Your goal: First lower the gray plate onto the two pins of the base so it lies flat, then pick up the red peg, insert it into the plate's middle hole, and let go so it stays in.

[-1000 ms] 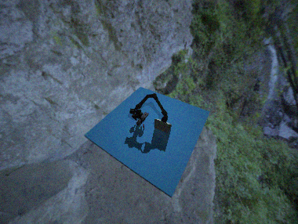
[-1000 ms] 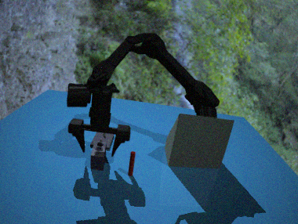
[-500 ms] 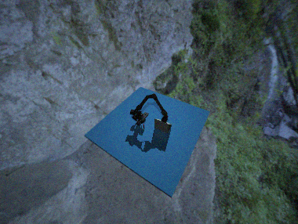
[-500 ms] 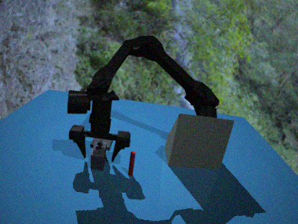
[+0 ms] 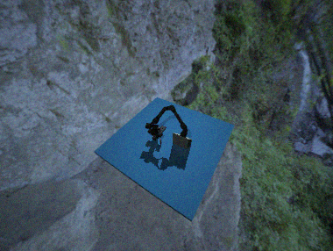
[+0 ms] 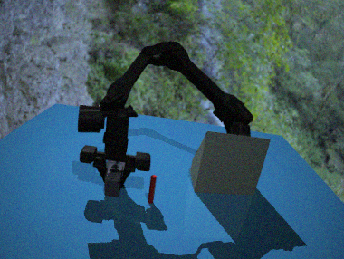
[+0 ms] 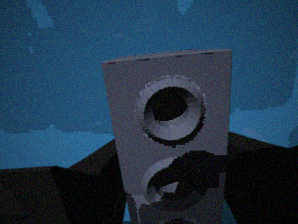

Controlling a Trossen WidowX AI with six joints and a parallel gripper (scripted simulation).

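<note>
My gripper tip is now 100 mm past the red peg, 60 mm to the right of it and 30 mm below it. Round my gripper tip: gray plate 30 mm above.
</note>
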